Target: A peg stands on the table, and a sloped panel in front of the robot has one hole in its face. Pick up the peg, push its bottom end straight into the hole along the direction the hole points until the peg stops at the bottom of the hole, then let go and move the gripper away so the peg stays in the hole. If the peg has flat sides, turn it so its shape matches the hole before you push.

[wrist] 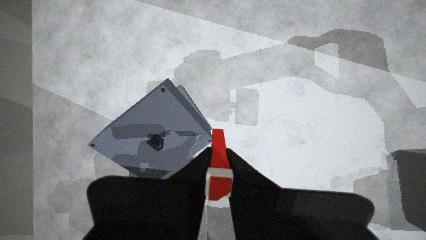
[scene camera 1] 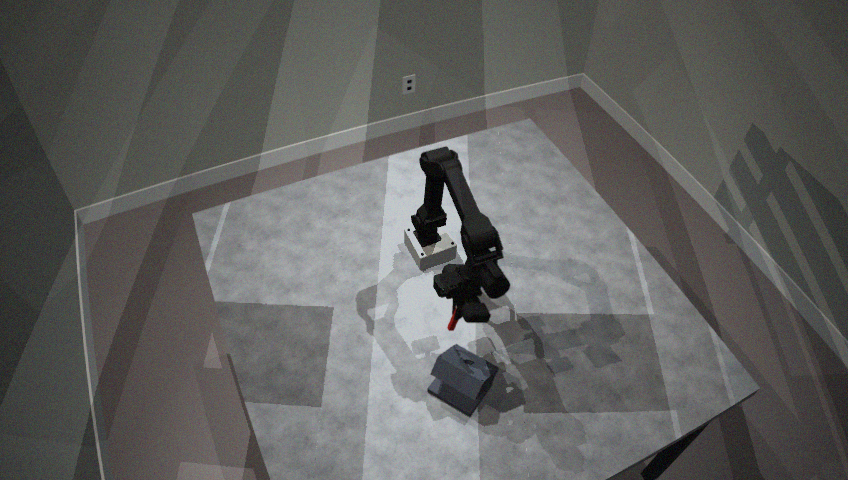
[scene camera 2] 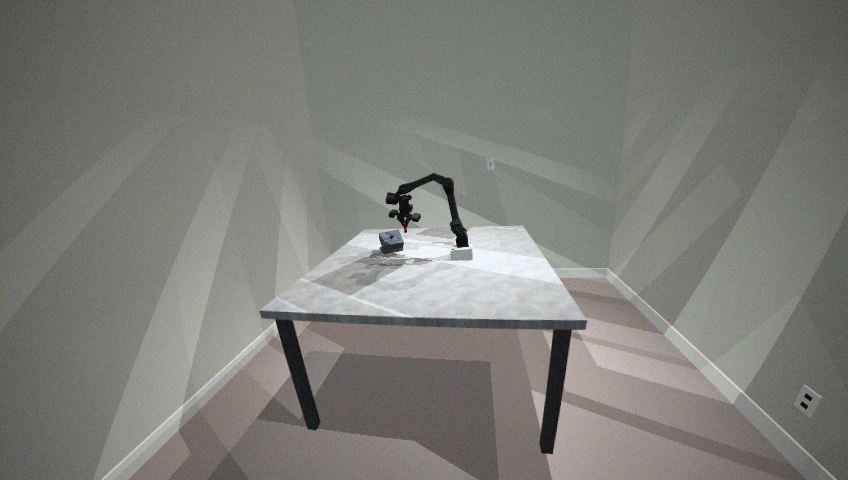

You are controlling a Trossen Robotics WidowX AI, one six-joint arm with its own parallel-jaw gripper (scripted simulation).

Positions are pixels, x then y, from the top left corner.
gripper: holds a red peg (wrist: 219, 178)
